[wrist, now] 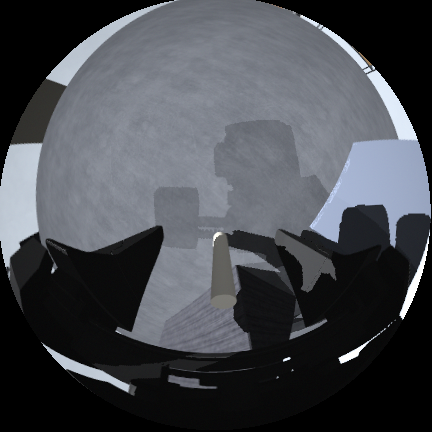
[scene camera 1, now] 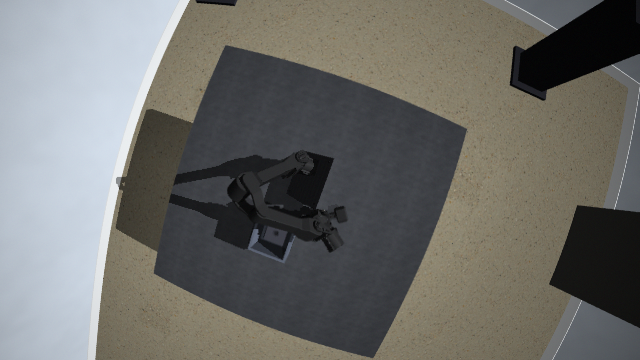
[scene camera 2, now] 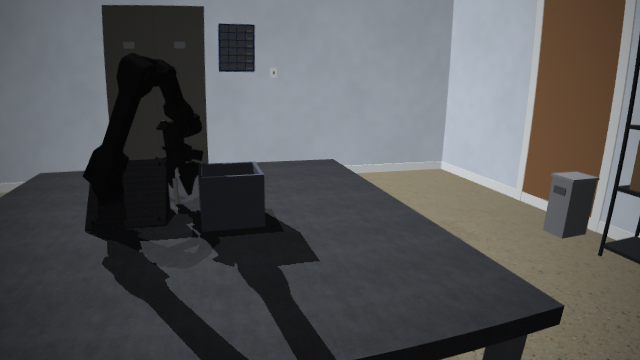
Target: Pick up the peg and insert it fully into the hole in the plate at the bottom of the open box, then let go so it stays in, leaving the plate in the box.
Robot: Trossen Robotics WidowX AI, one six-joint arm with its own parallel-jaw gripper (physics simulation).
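Where they show: gripper, fingertip midpoint: [wrist: 220, 233] [scene camera 2: 181, 191]; arm's base at its link origin: [scene camera 1: 311, 167] [scene camera 2: 110, 193].
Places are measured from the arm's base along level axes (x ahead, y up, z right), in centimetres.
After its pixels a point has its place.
Note:
A pale, round peg [scene camera 2: 176, 190] @[x 17.6, y -3.2, z -8.9 cm] [wrist: 222, 272] @[x 18.0, y -1.3, z -9.9 cm] stands upright on the table. My gripper [wrist: 220, 233] @[x 19.1, y -4.1, z -10.6 cm] is open; its black fingers are on either side of the peg and apart from it in the wrist view. In scene camera 1 the arm hides the peg and the fingers. The open blue-grey box [scene camera 1: 267, 255] @[x 38.9, y 6.1, z 7.8 cm] [scene camera 2: 232, 204] @[x 30.7, y -1.0, z 15.8 cm] [wrist: 382, 167] @[x 34.6, y -1.0, z 0.0 cm] stands beside the gripper, on its right in scene camera 2. The plate [scene camera 1: 270, 239] @[x 34.9, y -1.8, z 9.6 cm] lies at the bottom of the box, and its dark hole shows in scene camera 1.
A dark ridged block [scene camera 1: 317, 182] @[x 5.3, y 4.4, z -4.0 cm] [scene camera 2: 145, 195] @[x 9.3, y -0.9, z 1.7 cm] [wrist: 200, 325] @[x 9.0, y -2.2, z -6.6 cm] stands on the dark table [scene camera 1: 380, 165] @[x -9.1, y -7.6, z -29.2 cm] [scene camera 2: 350, 280] @[x 47.5, y -7.6, z 48.5 cm] [wrist: 150, 90] @[x 27.7, y -7.6, z -25.3 cm], close to the peg on the side away from the box. Arm shadows cross the table. The arm passes above the edge of the box in scene camera 1.

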